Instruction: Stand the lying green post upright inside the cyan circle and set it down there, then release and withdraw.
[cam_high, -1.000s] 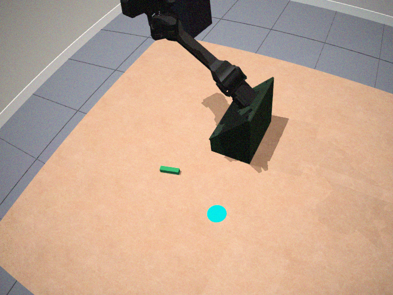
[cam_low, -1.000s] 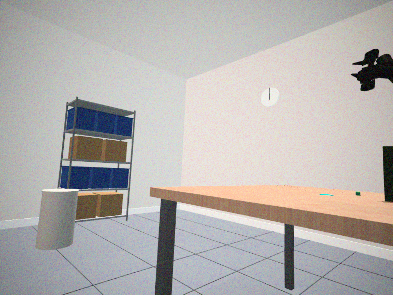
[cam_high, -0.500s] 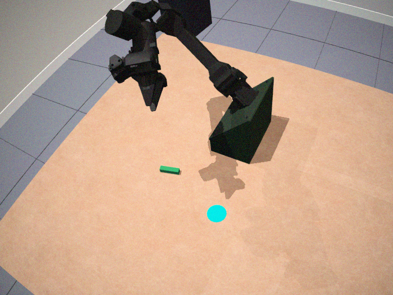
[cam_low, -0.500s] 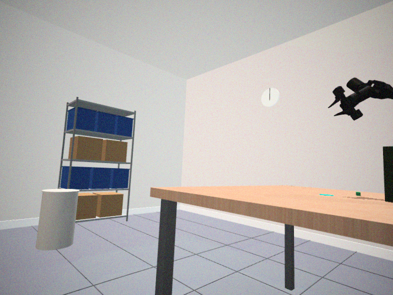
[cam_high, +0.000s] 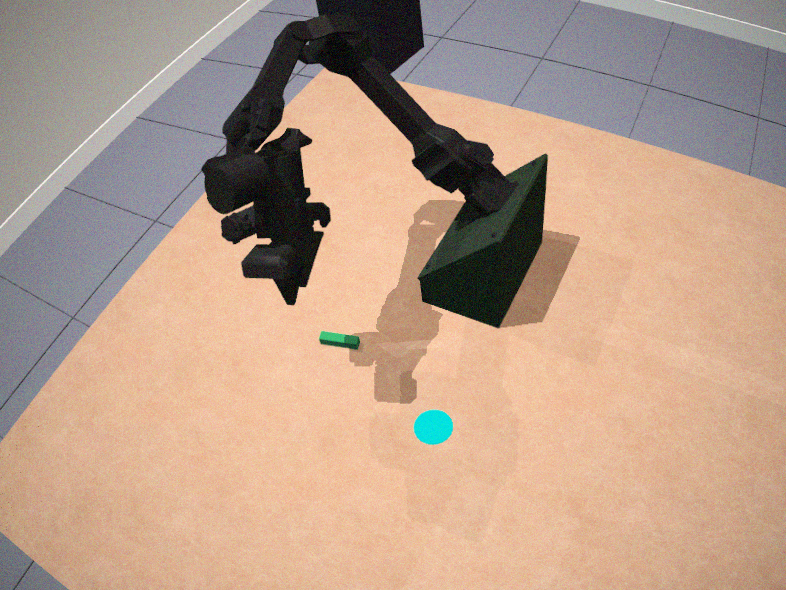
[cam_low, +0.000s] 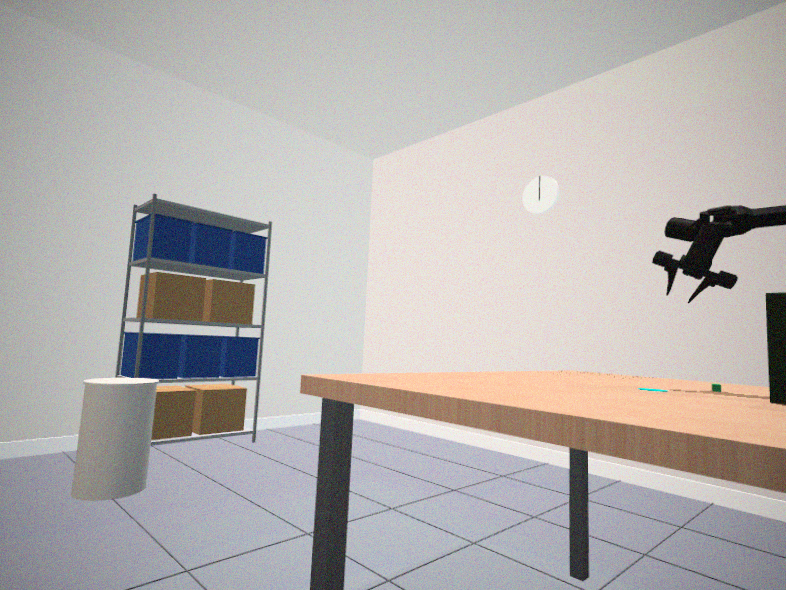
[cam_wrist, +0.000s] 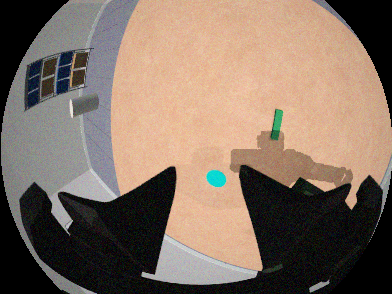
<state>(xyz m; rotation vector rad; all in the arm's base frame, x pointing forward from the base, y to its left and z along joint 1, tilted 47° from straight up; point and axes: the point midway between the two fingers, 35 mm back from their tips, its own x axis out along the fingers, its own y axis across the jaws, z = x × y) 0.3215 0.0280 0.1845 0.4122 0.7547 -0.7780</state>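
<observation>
Right now my gripper tip is 70 mm past the green post, 30 mm to the left of it and 220 mm above it.
</observation>
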